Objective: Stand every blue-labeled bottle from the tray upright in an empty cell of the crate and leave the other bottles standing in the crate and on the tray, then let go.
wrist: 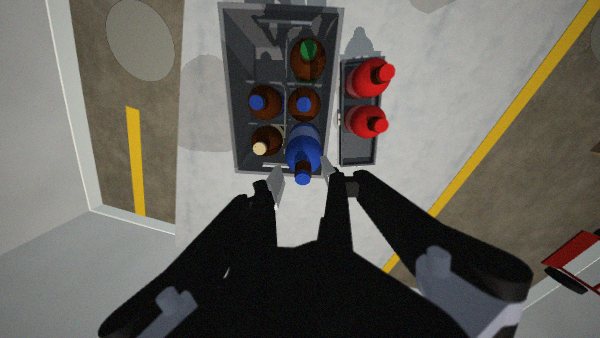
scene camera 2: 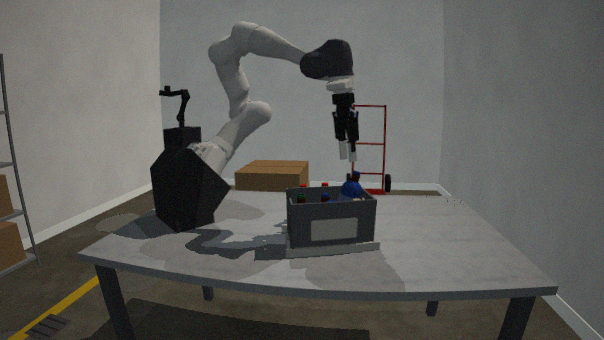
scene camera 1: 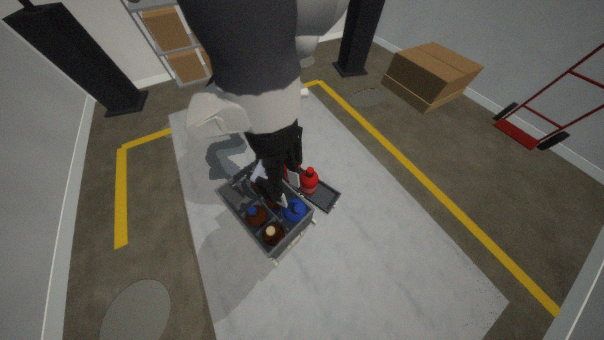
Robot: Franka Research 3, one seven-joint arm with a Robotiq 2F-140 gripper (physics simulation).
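Note:
A blue bottle (scene camera 1: 295, 212) (scene camera 2: 351, 190) (wrist: 304, 142) is in a corner cell of the grey crate (scene camera 2: 300, 222) (wrist: 228, 90). In scene camera 2 its shoulder shows above the rim and its neck leans slightly right. My gripper (scene camera 2: 348, 156) (wrist: 302, 170) is open, partly spread and empty, just above the bottle's cap. Two blue-capped brown bottles (wrist: 264, 104) (wrist: 304, 107), a green-capped one (wrist: 307, 62) and a cream-capped one (scene camera 1: 273, 235) (wrist: 267, 140) stand in other cells. Two red bottles (wrist: 367, 80) (wrist: 366, 120) stand on the tray (scene camera 1: 327, 197) (wrist: 357, 151); no blue bottle shows there.
The tray lies beside the crate's long side on the table (scene camera 1: 380, 260) (scene camera 2: 440, 240). Crate dividers and walls surround the bottles. A cardboard box (scene camera 1: 432, 75) (scene camera 2: 272, 175) and a red hand truck (scene camera 1: 517, 134) stand on the floor beyond the table.

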